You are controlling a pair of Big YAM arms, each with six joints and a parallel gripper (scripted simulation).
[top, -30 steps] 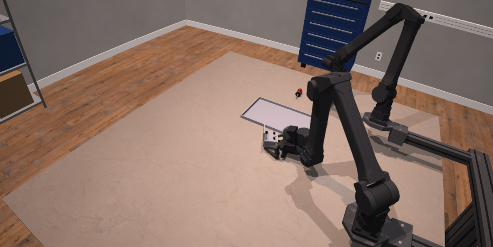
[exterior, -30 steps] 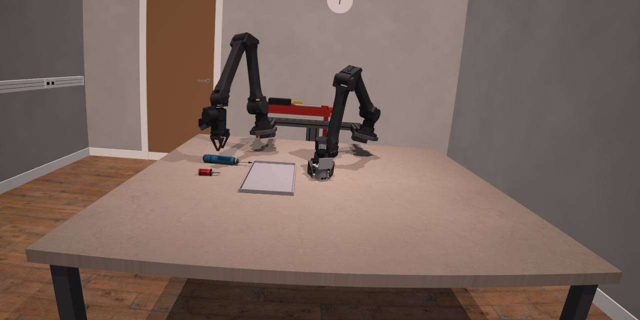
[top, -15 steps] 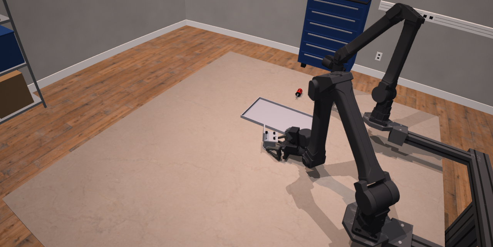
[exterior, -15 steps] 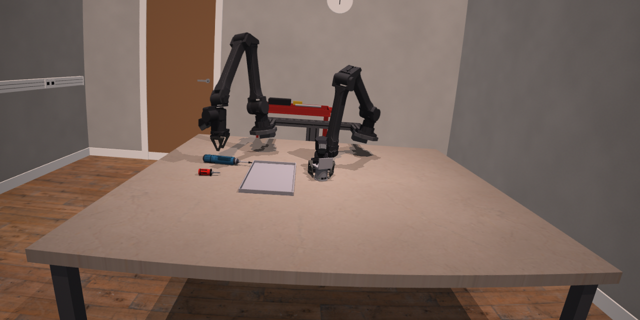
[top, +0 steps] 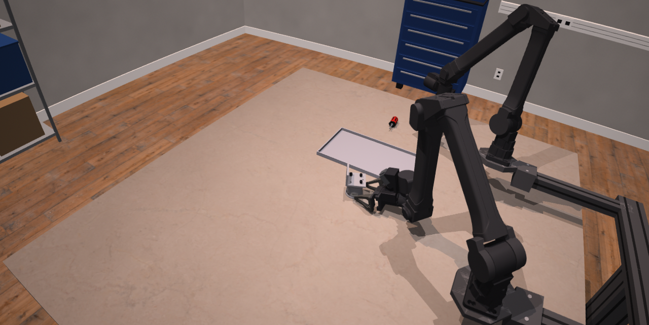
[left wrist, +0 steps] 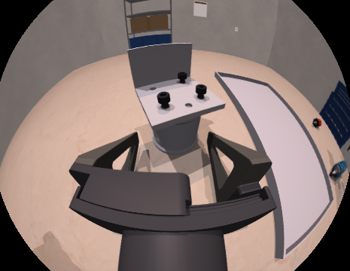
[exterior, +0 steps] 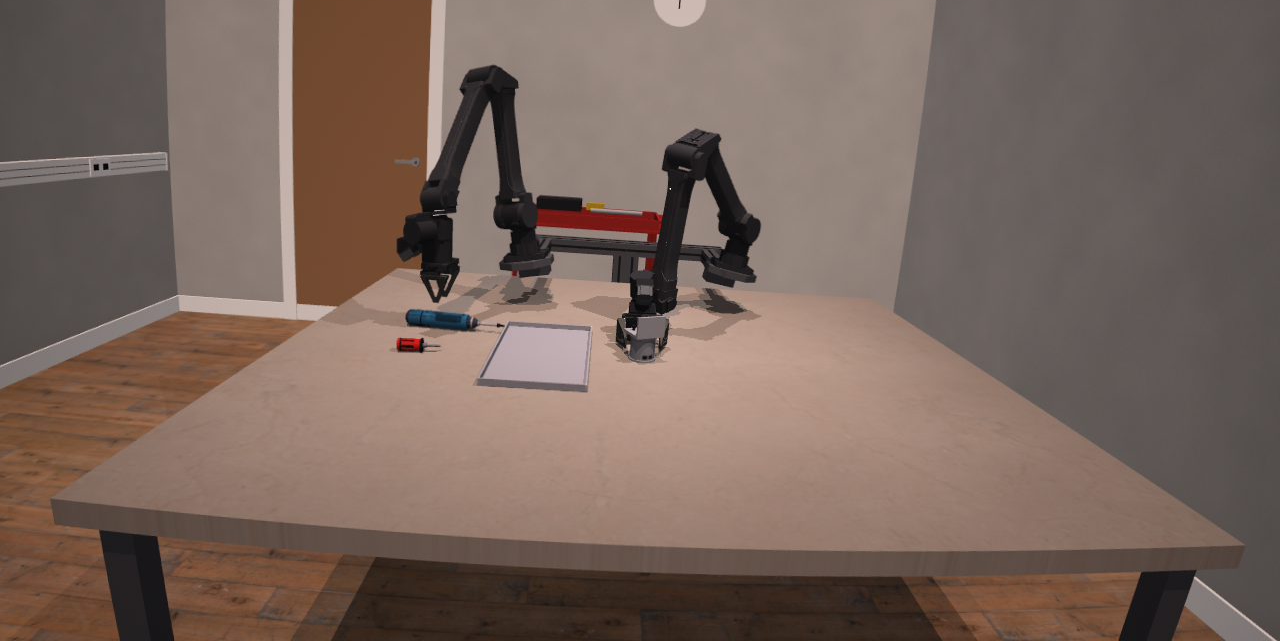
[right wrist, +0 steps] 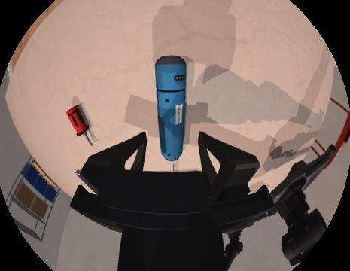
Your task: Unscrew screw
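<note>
My left hand is 3 cm short of the joint module, 1 cm to the left of it and 1 cm below it. From my left hand the other things lie so: flat grey tray: 24 cm to the right, 3 cm ahead, 2 cm below; then red-handled screwdriver: 52 cm to the right, 3 cm ahead, 1 cm below; then grey l-shaped bracket: 5 cm above, 3 cm ahead, 1 cm to the right.
</note>
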